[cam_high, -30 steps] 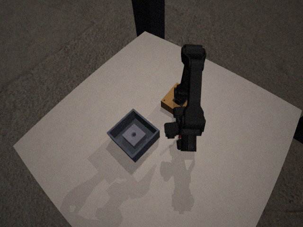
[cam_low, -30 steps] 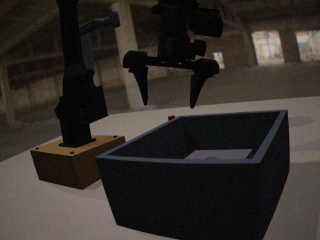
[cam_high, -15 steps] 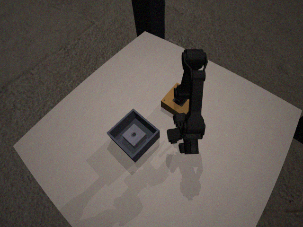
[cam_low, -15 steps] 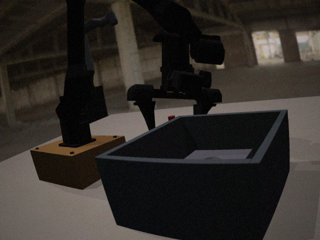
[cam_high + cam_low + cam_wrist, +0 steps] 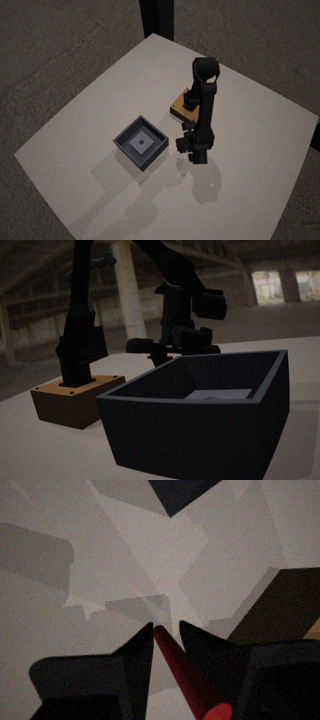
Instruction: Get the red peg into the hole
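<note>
My gripper tip is now 1 cm to the right of the red peg and 3 cm below it. The rest, counted from my gripper tip: dark blue box (15 cm ahead, 17 cm to the right, 2 cm above); then grey plate (15 cm ahead, 17 cm to the right, 4 cm above).
</note>
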